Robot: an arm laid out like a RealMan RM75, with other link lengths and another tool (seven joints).
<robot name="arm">
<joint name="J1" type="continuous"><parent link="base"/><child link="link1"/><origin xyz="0.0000 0.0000 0.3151"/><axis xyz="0 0 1"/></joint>
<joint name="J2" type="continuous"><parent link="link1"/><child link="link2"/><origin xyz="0.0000 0.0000 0.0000"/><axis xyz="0 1 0"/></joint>
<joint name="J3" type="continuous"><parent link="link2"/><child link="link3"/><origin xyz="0.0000 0.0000 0.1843"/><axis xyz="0 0 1"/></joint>
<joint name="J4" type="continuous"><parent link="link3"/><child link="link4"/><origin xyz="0.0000 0.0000 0.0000"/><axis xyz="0 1 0"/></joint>
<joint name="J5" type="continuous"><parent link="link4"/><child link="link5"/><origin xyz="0.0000 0.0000 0.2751"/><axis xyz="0 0 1"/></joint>
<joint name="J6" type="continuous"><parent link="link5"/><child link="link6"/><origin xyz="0.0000 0.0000 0.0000"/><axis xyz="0 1 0"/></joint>
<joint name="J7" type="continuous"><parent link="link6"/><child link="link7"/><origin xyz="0.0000 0.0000 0.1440"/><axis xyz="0 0 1"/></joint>
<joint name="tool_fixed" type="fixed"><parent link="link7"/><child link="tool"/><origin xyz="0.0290 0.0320 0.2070" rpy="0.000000 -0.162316 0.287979"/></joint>
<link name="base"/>
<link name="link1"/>
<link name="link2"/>
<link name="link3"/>
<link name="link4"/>
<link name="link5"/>
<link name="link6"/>
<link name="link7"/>
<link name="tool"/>
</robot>
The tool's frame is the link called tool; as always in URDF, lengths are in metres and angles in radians. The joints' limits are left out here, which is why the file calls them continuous.
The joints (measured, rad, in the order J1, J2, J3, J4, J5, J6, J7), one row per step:
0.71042 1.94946 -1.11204 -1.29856 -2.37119 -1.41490 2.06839
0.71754 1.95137 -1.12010 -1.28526 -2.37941 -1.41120 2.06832
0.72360 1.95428 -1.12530 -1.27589 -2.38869 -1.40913 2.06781
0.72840 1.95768 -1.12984 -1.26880 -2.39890 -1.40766 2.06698
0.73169 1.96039 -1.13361 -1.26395 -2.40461 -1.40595 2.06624
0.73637 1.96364 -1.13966 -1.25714 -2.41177 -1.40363 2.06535
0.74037 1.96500 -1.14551 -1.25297 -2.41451 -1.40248 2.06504
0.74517 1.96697 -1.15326 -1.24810 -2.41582 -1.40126 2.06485
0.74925 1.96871 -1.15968 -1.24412 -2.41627 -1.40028 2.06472
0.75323 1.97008 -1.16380 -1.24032 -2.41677 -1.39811 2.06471
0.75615 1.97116 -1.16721 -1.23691 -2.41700 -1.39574 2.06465
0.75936 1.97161 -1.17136 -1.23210 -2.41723 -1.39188 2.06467
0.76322 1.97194 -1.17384 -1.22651 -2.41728 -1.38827 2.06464
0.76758 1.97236 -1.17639 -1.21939 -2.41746 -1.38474 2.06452
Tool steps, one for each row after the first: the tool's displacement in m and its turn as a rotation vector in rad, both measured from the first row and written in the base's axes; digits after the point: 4 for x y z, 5 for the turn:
0.0023 -0.0008 -0.0045 -0.00851 -0.00892 -0.00229
0.0043 -0.0015 -0.0079 -0.01487 -0.01743 -0.00370
0.0066 -0.0022 -0.0107 -0.02025 -0.02662 -0.00476
0.0075 -0.0028 -0.0130 -0.02433 -0.03188 -0.00445
0.0087 -0.0036 -0.0163 -0.03046 -0.03938 -0.00352
0.0085 -0.0043 -0.0188 -0.03583 -0.04425 -0.00080
0.0075 -0.0056 -0.0223 -0.04350 -0.04849 0.00321
0.0064 -0.0067 -0.0253 -0.05006 -0.05138 0.00682
0.0053 -0.0070 -0.0275 -0.05357 -0.05291 0.00981
0.0046 -0.0071 -0.0292 -0.05611 -0.05395 0.01196
0.0041 -0.0069 -0.0310 -0.05804 -0.05555 0.01385
0.0036 -0.0066 -0.0325 -0.05948 -0.05607 0.01511
0.0033 -0.0064 -0.0344 -0.06191 -0.05669 0.01564

